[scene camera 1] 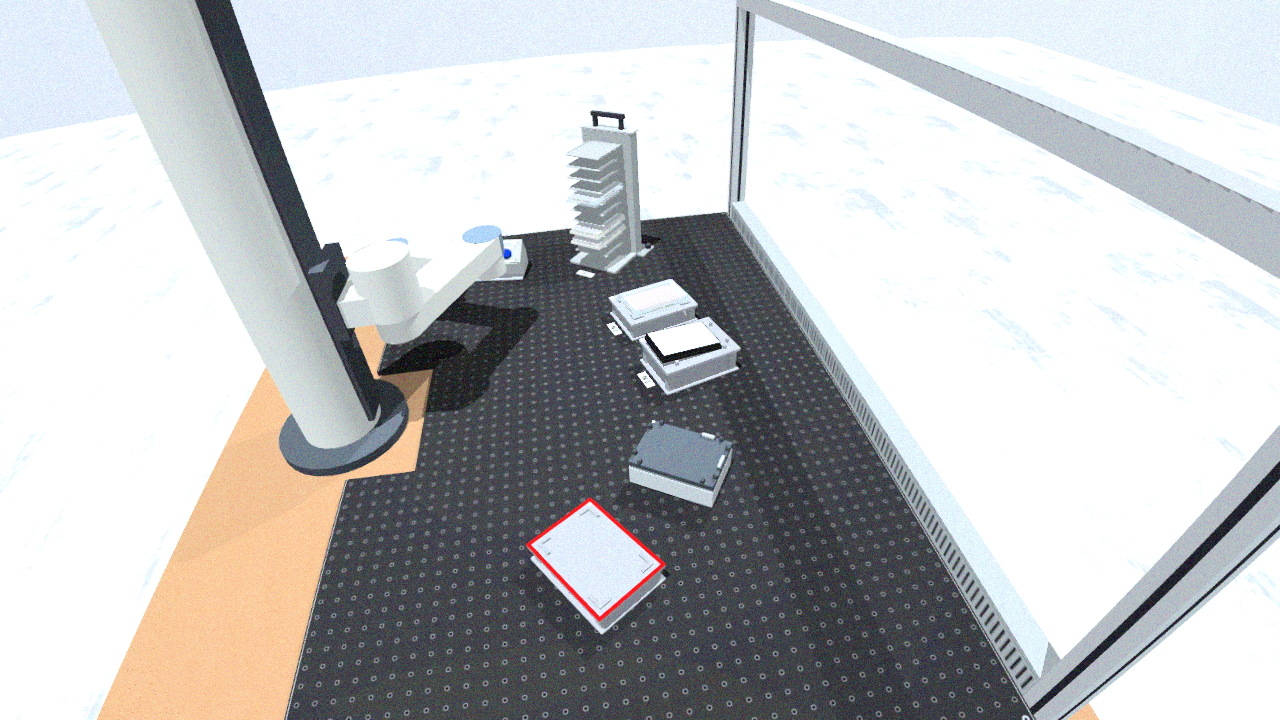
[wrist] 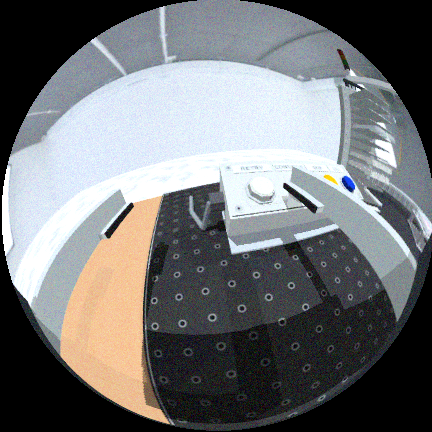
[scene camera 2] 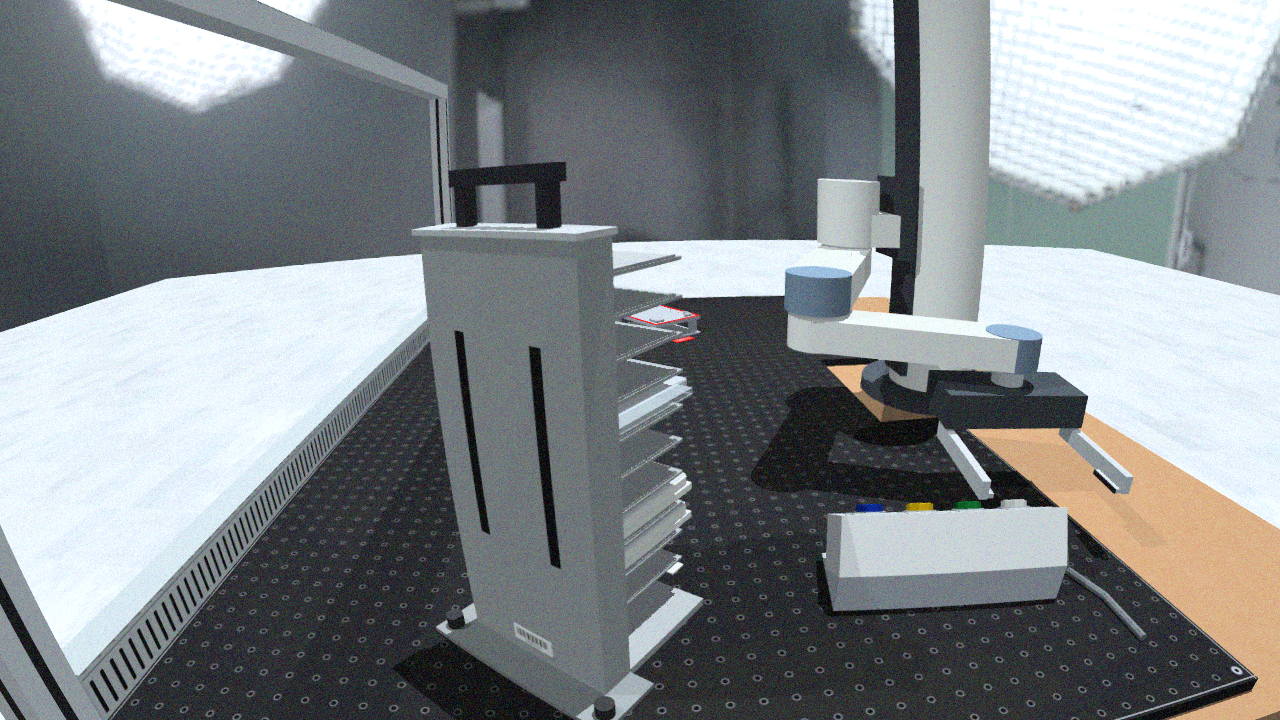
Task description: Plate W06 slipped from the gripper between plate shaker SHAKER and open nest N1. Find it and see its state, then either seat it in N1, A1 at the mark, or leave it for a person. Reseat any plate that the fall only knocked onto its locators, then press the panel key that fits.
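Observation:
My gripper is open and empty, its fingers straddling space above and beside the key panel. The panel has a white key, a green key, a yellow key and a blue key. In scene camera 1, a black plate with a white top lies on the nearer grey nest; a pale plate lies on the farther one. A dark-topped device, apparently the shaker, stands nearer. No label identifies W06.
A rack of plates stands at the bench end, beside the panel. A red-edged pale platform stands beyond the dark-topped device. The arm's column stands opposite the guard frame. A grey cable leaves the panel.

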